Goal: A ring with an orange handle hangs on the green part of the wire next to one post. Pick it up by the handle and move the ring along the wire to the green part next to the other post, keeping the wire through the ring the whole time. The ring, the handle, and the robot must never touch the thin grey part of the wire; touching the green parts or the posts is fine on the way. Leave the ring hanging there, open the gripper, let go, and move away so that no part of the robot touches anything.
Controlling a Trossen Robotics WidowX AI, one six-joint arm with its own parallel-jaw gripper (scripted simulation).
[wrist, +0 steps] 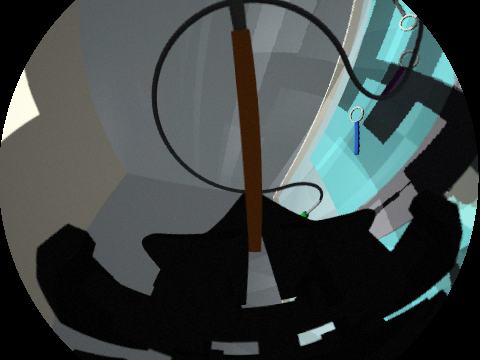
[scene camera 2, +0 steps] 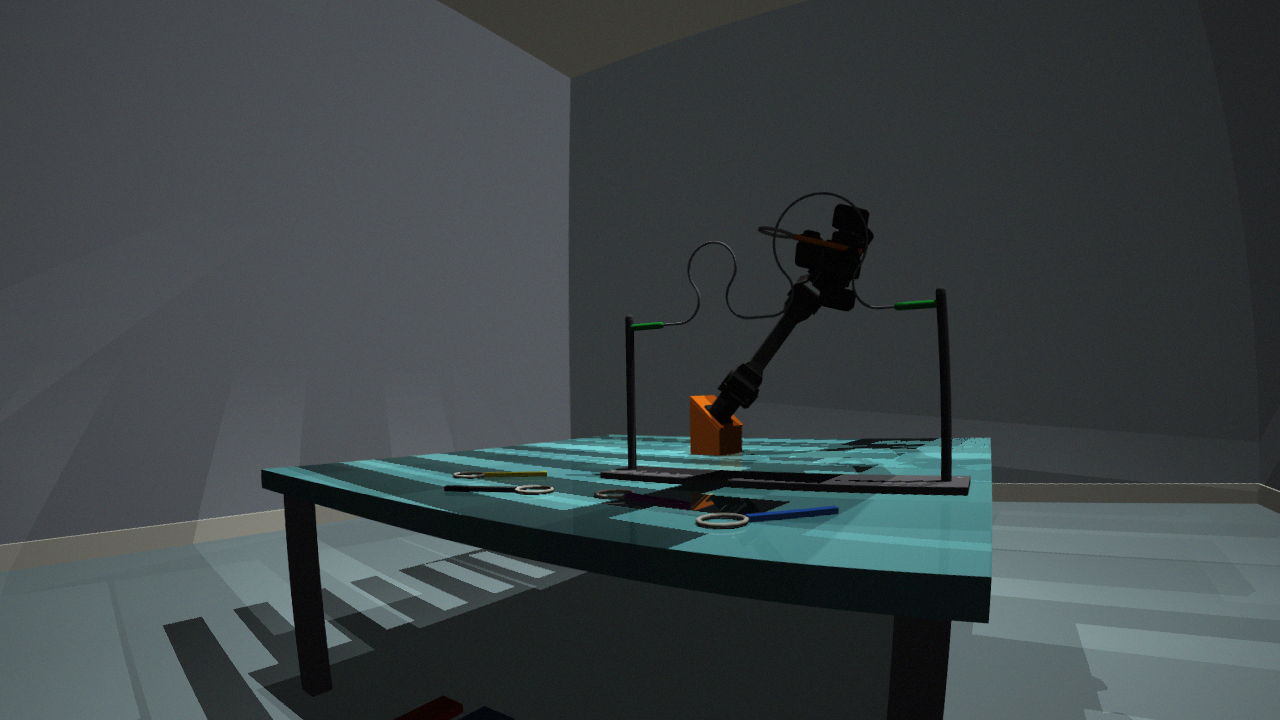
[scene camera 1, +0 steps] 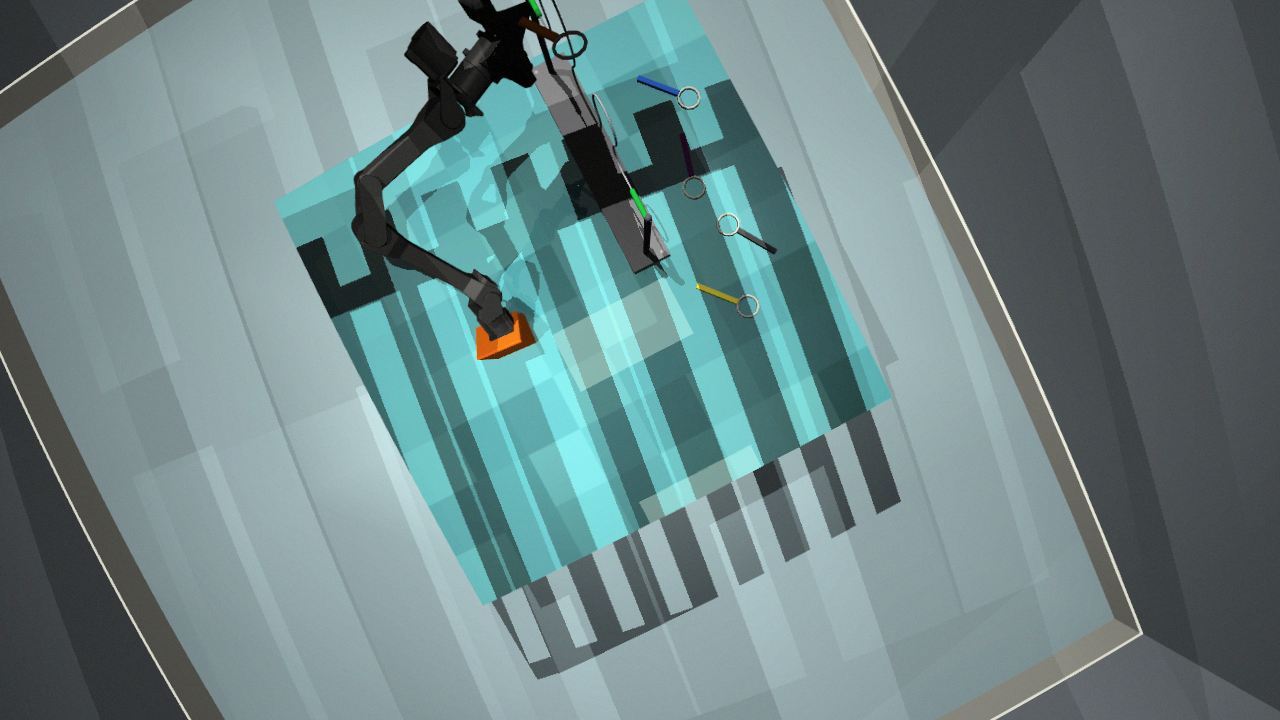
Path:
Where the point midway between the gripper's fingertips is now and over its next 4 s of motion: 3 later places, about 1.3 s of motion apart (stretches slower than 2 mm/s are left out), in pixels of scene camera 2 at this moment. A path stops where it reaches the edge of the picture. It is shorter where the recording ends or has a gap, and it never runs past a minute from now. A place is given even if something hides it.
My gripper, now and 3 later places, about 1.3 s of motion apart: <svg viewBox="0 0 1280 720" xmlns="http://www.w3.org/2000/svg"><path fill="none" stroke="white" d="M854 245L852 231L855 233L871 316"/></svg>

